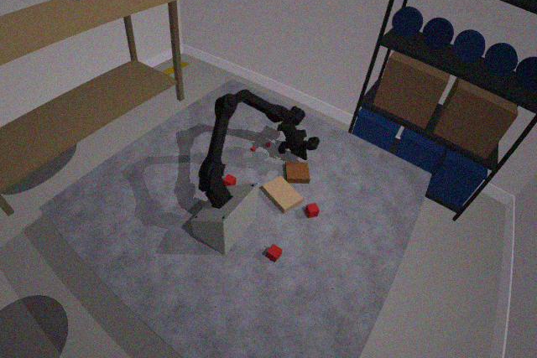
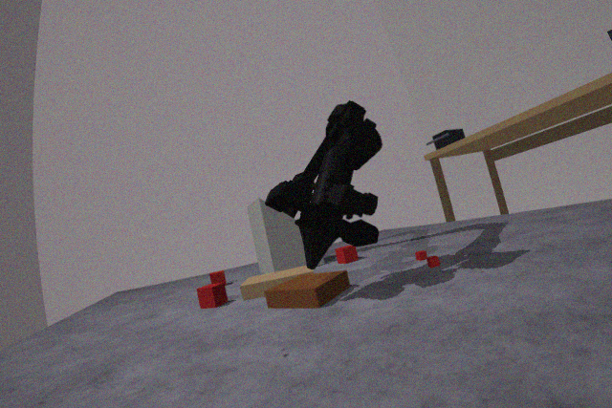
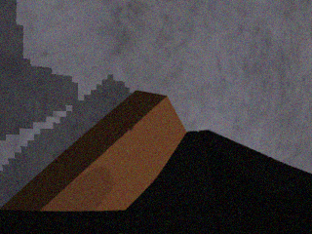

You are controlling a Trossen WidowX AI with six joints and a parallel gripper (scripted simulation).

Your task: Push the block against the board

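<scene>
My gripper tip is now 60 mm past the brown square block and 40 mm above it. The rest, counted from my gripper tip: board (200 mm behind, 40 mm below, 30 mm to the right).
</scene>
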